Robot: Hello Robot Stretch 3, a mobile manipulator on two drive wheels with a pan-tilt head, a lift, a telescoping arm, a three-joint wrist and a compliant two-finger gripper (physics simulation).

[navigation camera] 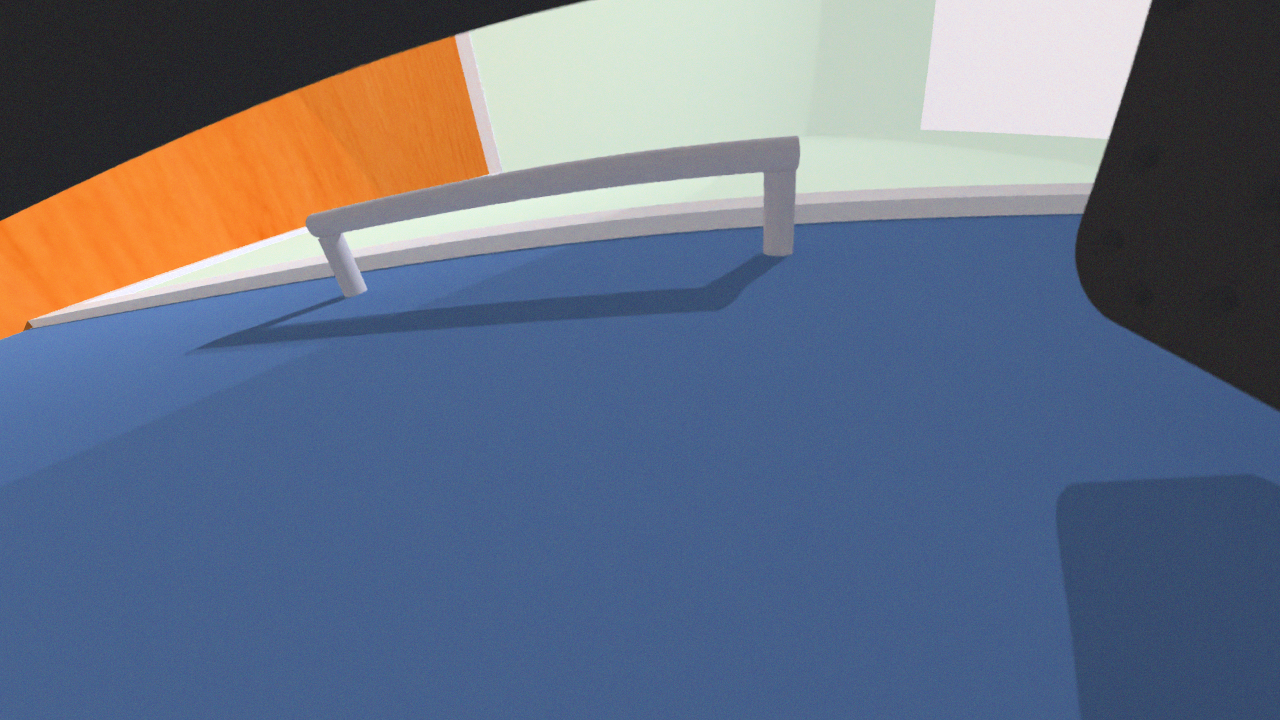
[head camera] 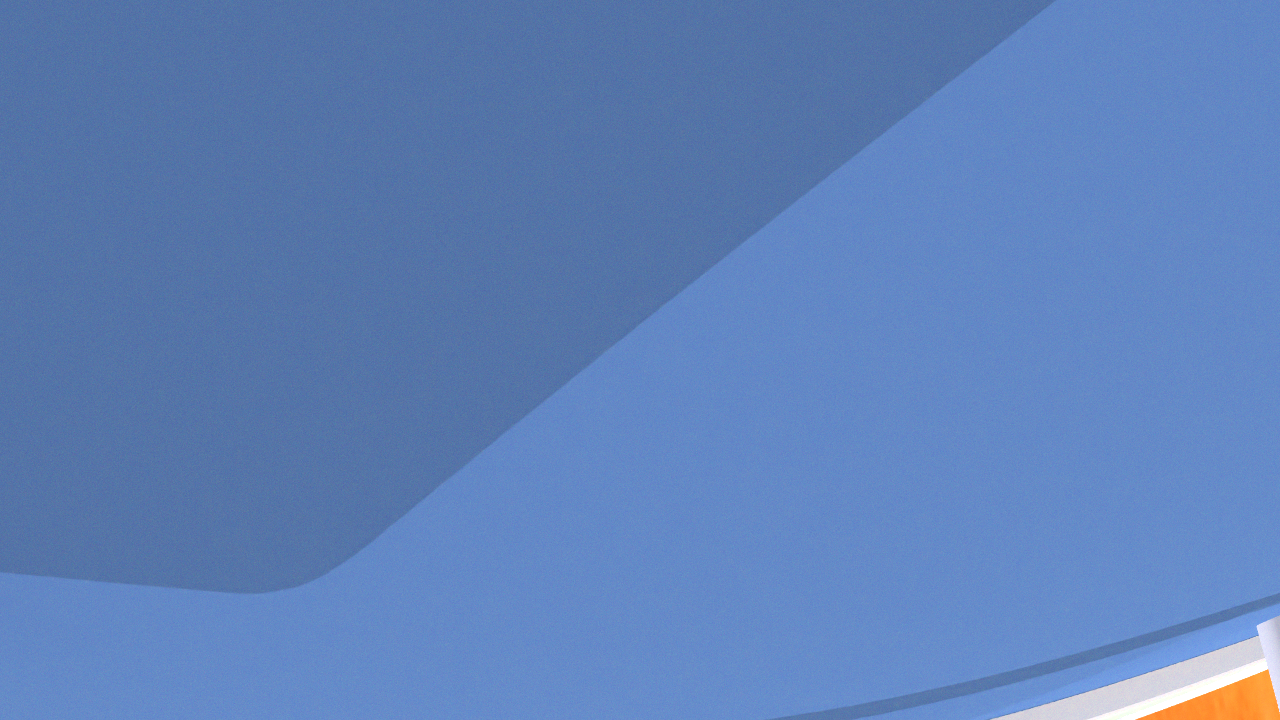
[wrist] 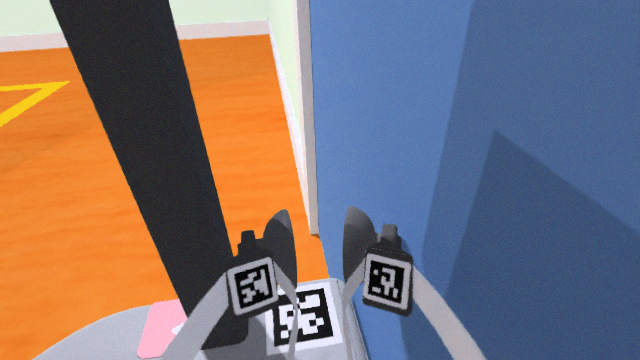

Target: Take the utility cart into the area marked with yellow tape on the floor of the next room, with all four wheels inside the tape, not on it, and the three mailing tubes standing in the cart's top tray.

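Places are measured from the robot's base along level axes (x ahead, y left, z up), in centimetres.
Pixels of known places: gripper, fingertip midpoint: (wrist: 319, 234).
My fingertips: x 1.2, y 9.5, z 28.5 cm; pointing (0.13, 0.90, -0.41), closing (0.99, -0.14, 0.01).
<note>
Behind a point stands the place of what it marks.
The yellow tape (wrist: 25, 104) @(z 0.0, x -92.0, y 128.7 cm) shows as a corner on the orange floor at the left edge of the wrist view, beyond a pale door frame (wrist: 304, 100) @(z 25.1, x 3.9, y 39.6 cm). My gripper (wrist: 319, 234) @(z 28.5, x 1.2, y 9.5 cm) is open, its two fingertips a short gap apart with nothing between them. It hangs over the corner of my base (wrist: 352, 320) @(z 15.5, x 4.1, y 12.1 cm). A blue door (head camera: 805, 358) @(z 129.7, x 5.1, y 7.8 cm) (navigation camera: 626, 465) @(z 122.9, x 5.1, y 13.0 cm) (wrist: 380, 125) @(z 33.6, x 5.1, y 11.9 cm) is very close to me, filling most of the head view. Its grey bar handle (navigation camera: 554, 180) @(z 116.4, x -1.0, y 30.3 cm) shows in the navigation view. The utility cart and the three mailing tubes do not show in these views.
My black mast (wrist: 150, 165) @(z 32.8, x -7.1, y 11.6 cm) crosses the left of the wrist view. Orange floor (navigation camera: 393, 125) @(z 0.0, x -25.9, y 168.0 cm) and a pale green wall (navigation camera: 644, 98) @(z 98.7, x -23.1, y 241.3 cm) lie past the door edge. Dark parts of me (navigation camera: 1199, 179) cover the navigation view's right side. Shadows fall on the door.
</note>
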